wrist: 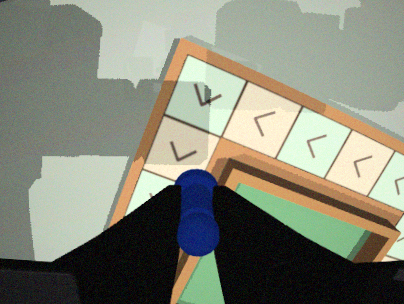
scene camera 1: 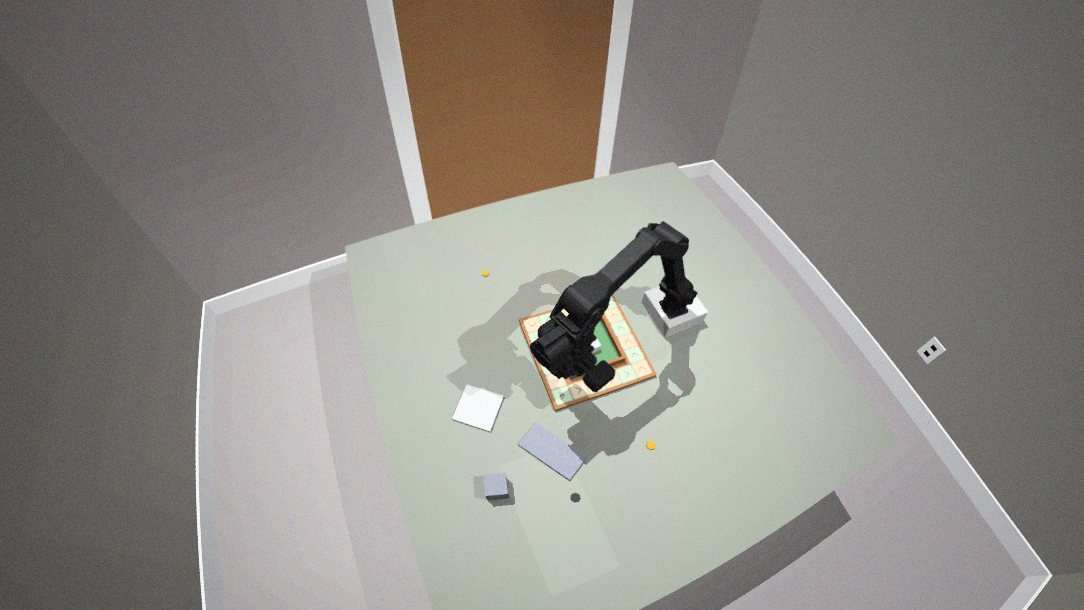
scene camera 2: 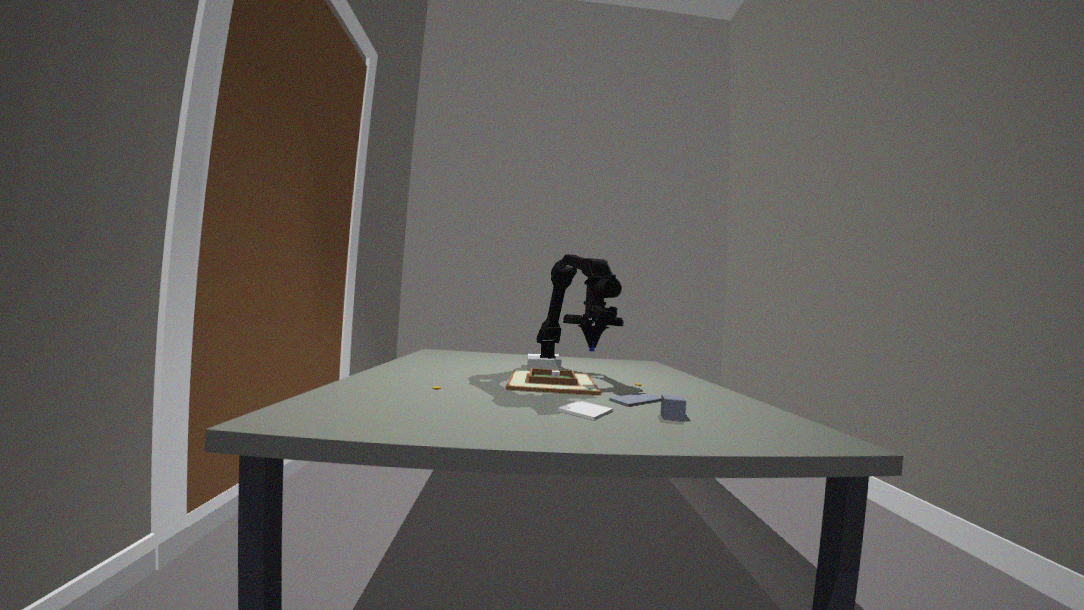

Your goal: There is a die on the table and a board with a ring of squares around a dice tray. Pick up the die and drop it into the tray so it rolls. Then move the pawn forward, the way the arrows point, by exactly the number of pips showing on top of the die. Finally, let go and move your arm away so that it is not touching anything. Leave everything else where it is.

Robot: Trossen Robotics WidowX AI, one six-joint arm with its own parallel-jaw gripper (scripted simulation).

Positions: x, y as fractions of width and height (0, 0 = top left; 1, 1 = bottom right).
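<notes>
In the wrist view, the gripper (wrist: 0.49, 0.65) holds a blue pawn (wrist: 0.49, 0.77), while a white card (scene camera 1: 0.44, 0.67) is out of frame in the wrist view. Scene camera 1 shows the white card along with a grey-blue card (scene camera 1: 0.50, 0.73).
</notes>
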